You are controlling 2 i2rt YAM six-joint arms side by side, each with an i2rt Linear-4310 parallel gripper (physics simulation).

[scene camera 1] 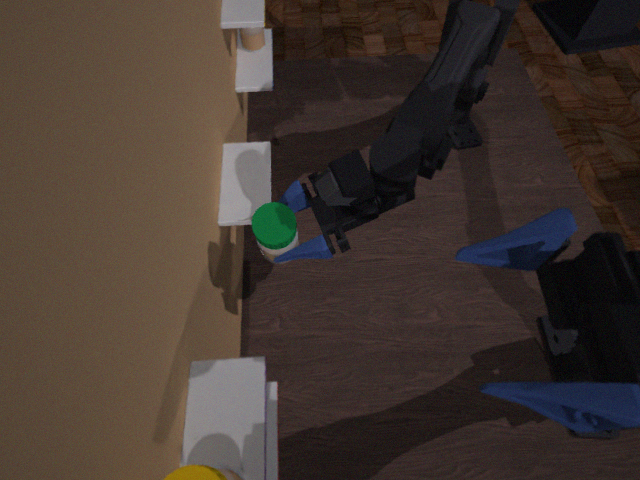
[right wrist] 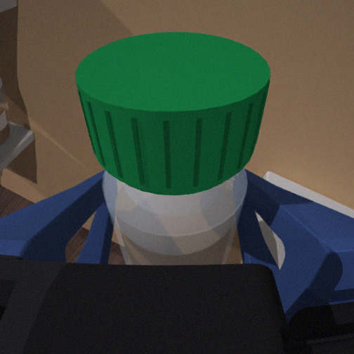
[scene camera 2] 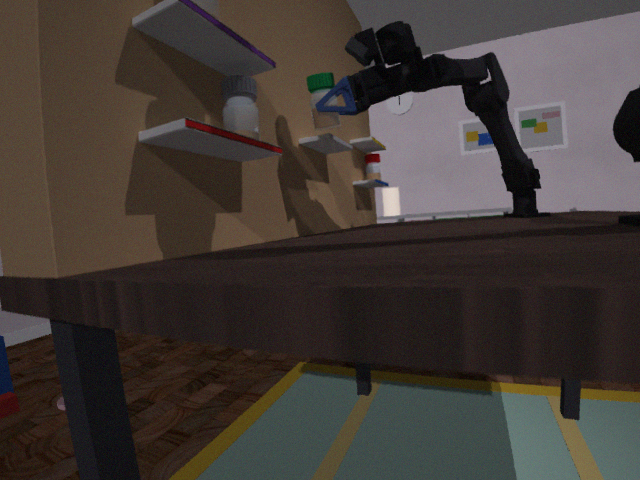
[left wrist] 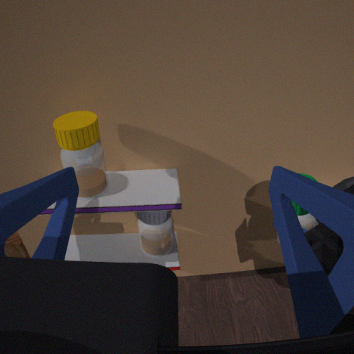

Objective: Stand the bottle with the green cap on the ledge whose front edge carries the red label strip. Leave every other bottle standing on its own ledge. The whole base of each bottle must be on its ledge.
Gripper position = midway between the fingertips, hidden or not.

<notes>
In view: my left gripper [scene camera 1: 468, 315], my right gripper [scene camera 1: 267, 241] and a grey-capped bottle [scene camera 2: 240, 114].
My left gripper also shows in the left wrist view [left wrist: 173, 177]. My right gripper also shows in the right wrist view [right wrist: 174, 178] and in scene camera 2 [scene camera 2: 317, 109]. Scene camera 1 does not show the grey-capped bottle, which is hidden by a purple-labelled ledge.
</notes>
